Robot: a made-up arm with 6 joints. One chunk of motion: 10 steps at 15 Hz.
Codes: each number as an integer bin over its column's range. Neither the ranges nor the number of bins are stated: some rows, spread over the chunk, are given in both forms.
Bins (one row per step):
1: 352 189 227 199 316 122
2: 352 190 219 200 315 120
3: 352 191 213 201 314 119
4: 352 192 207 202 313 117
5: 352 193 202 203 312 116
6: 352 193 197 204 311 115
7: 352 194 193 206 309 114
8: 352 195 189 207 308 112
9: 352 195 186 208 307 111
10: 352 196 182 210 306 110
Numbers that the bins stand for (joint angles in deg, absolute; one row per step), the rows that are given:
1: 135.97 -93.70 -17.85 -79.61 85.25 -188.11
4: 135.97 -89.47 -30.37 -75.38 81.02 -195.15
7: 135.97 -86.66 -39.14 -69.75 75.38 -199.38
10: 135.97 -83.84 -46.03 -64.11 71.16 -205.02
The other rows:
2: 135.97 -92.29 -22.86 -78.20 83.84 -190.93
3: 135.97 -90.88 -26.61 -76.79 82.43 -192.33
5: 135.97 -88.07 -33.50 -73.97 79.61 -196.56
6: 135.97 -88.07 -36.63 -72.57 78.20 -197.97
8: 135.97 -85.25 -41.64 -68.34 73.97 -202.20
9: 135.97 -85.25 -43.52 -66.93 72.57 -203.61

